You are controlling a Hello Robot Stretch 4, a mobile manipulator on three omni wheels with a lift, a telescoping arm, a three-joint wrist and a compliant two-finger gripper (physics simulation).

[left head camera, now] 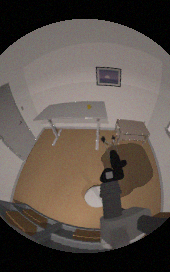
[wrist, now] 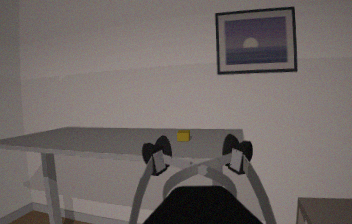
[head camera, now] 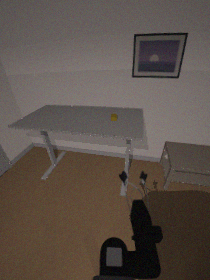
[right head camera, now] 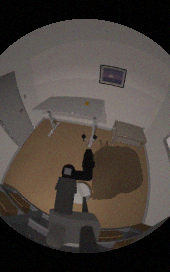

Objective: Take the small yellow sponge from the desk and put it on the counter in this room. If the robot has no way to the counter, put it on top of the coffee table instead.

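Seen in the pictures: gripper, fingertip midpoint: (left head camera: 107,135) (wrist: 196,147) (head camera: 132,172) (right head camera: 88,133); robot's base, link origin: (left head camera: 95,195) (right head camera: 78,192).
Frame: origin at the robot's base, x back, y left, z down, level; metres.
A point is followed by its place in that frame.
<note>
The small yellow sponge (head camera: 114,117) {x -1.388, y -0.010, z -0.964 m} (left head camera: 89,106) {x -1.391, y -0.019, z -0.957 m} (right head camera: 87,103) {x -1.392, y -0.027, z -0.951 m} (wrist: 183,136) {x -1.384, y -0.006, z -0.949 m} lies on the grey desk (head camera: 75,117) {x -1.501, y 0.460, z -0.923 m} (left head camera: 65,111) {x -1.364, y 0.446, z -0.922 m} (right head camera: 60,104) {x -1.394, y 0.513, z -0.922 m} (wrist: 100,140) {x -1.420, y 0.480, z -0.922 m}, toward its right end. My gripper (head camera: 133,176) {x -0.485, y -0.082, z -1.099 m} (left head camera: 108,140) (right head camera: 89,137) {x -0.485, y -0.082, z -1.099 m} (wrist: 196,147) {x -0.485, y -0.082, z -1.099 m} is open with nothing between its fingertips. It is held out in front of the desk, short of it; in the wrist view the sponge shows beyond and above the gap between the fingertips. A low grey-brown coffee table (head camera: 187,150) {x -1.491, y -1.028, z -0.423 m} (left head camera: 132,127) {x -1.299, y -1.103, z -0.423 m} (right head camera: 129,131) {x -1.297, y -1.101, z -0.422 m} (wrist: 327,207) {x -1.556, y -0.921, z -0.422 m} stands right of the desk. A counter does not show in these views.
A framed picture (head camera: 159,55) {x -1.774, y -0.520, z -1.548 m} (wrist: 256,41) {x -1.777, y -0.508, z -1.529 m} hangs on the wall behind. A grey door (left head camera: 15,122) {x -1.310, y 1.891, z -0.987 m} (right head camera: 16,110) {x -1.304, y 1.892, z -0.959 m} is at the left. Shelving with brown boxes (left head camera: 21,223) (right head camera: 111,235) stands close by at the bottom of both side head views. The desk's legs (head camera: 50,149) {x -1.638, y 1.012, z -0.322 m} reach the floor.
</note>
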